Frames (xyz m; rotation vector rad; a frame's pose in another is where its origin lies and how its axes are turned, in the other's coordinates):
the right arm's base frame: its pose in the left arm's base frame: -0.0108 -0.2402 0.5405 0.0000 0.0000 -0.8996
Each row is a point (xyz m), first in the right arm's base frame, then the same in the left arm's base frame.
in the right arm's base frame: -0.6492 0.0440 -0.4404
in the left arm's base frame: -0.3801 0.2955 0.1001
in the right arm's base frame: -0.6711 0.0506 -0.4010
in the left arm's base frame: -0.3885 0.3168 0.1395
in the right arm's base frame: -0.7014 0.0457 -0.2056
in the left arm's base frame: -0.4112 0.3375 0.3349
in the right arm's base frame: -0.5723 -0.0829 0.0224
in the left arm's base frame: -0.4316 0.1564 0.5629
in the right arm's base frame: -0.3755 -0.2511 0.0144
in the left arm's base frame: -0.4410 -0.1023 0.5549
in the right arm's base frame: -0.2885 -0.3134 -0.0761
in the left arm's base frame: -0.4356 -0.2092 0.4644
